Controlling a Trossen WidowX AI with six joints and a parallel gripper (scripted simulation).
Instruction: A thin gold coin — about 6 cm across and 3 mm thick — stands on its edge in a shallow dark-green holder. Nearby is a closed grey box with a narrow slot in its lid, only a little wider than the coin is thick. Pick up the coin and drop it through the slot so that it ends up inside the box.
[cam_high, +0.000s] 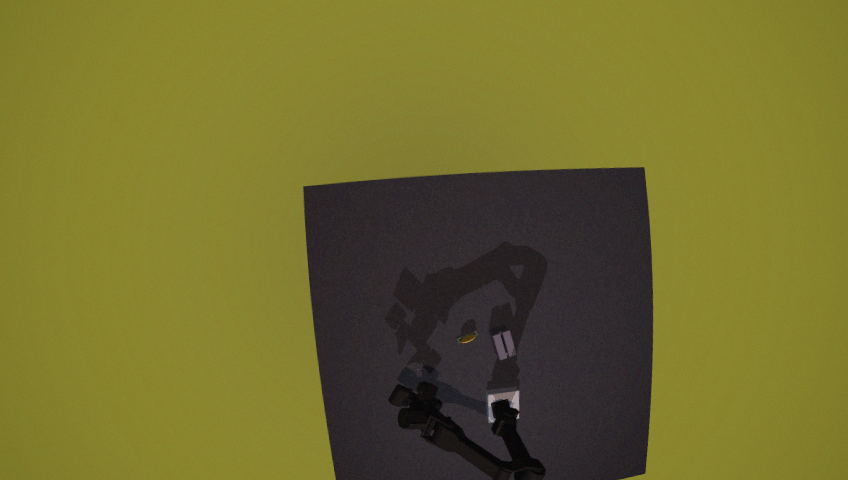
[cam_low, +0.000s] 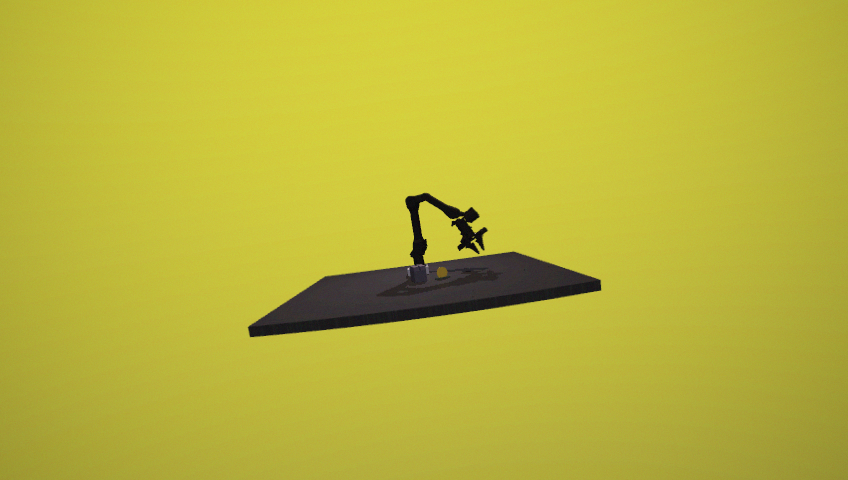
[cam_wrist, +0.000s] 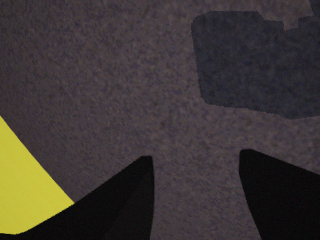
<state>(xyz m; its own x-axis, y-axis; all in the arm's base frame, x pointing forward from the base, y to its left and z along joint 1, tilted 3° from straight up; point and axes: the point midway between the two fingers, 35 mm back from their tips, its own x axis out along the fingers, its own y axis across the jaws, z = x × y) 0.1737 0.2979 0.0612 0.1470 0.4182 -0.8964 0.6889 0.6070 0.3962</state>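
Right now my gripper tip is 250 mm to the left of the gold coin, 110 mm short of it and 60 mm above it.
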